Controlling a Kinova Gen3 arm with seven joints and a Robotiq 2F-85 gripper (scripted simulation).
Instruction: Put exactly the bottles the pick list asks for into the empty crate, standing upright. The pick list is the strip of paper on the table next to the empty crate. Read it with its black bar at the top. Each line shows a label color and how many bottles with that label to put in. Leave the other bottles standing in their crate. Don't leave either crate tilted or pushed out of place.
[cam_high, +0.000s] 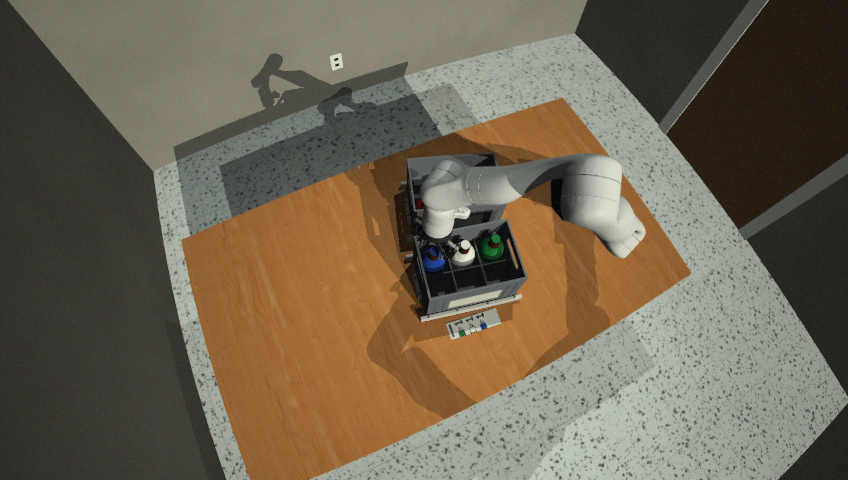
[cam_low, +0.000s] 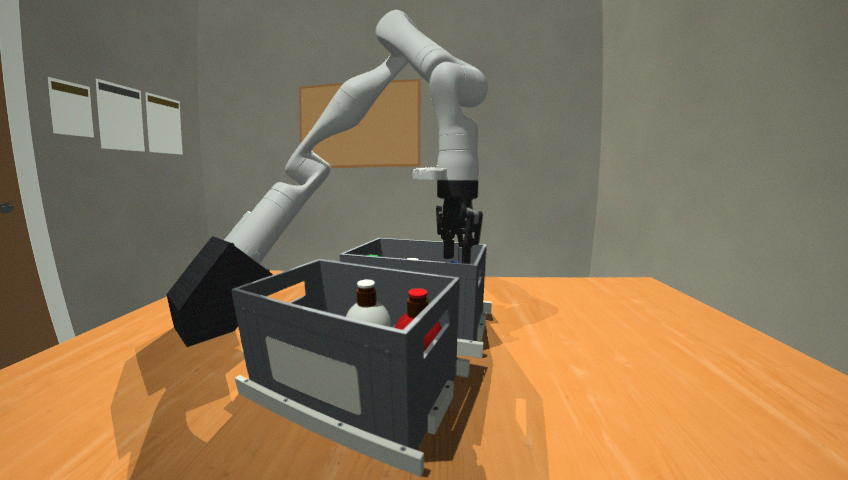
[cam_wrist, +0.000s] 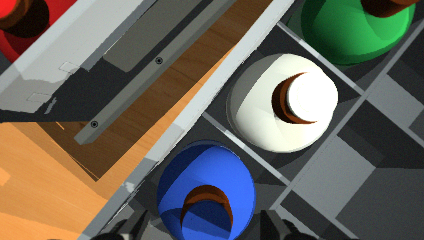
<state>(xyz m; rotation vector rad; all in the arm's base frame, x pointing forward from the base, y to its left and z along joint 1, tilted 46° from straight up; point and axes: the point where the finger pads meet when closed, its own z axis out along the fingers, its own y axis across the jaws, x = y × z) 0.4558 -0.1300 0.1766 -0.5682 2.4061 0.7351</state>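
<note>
Right now the blue bottle is 9 cm below my hand. Also, from my hand: red bottle (16 cm to the right, 9 cm below, 4 cm behind); green bottle (18 cm behind, 9 cm below, 1 cm to the left); pick list (19 cm to the left, 18 cm below, 7 cm behind).
</note>
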